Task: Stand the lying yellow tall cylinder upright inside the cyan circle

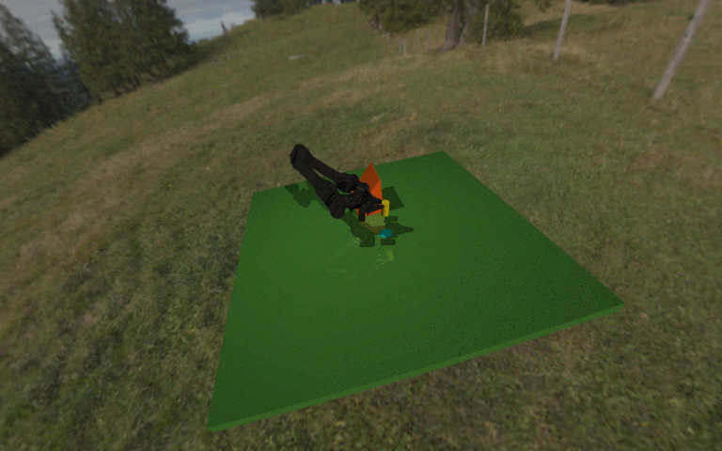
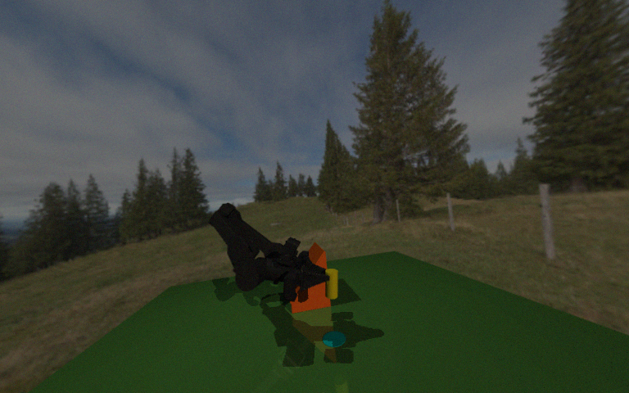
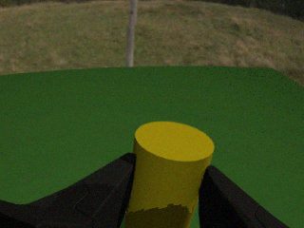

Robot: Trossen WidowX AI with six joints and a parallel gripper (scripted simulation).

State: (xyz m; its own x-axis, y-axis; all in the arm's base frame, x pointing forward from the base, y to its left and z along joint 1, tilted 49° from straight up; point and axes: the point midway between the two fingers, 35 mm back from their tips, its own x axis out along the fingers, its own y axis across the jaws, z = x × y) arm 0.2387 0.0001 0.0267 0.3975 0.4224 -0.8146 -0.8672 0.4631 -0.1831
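Now: gripper tip 10 mm to the left of the cyan circle and 160 mm above it. From my gripper tip the other things lie so: yellow tall cylinder: 20 mm below.
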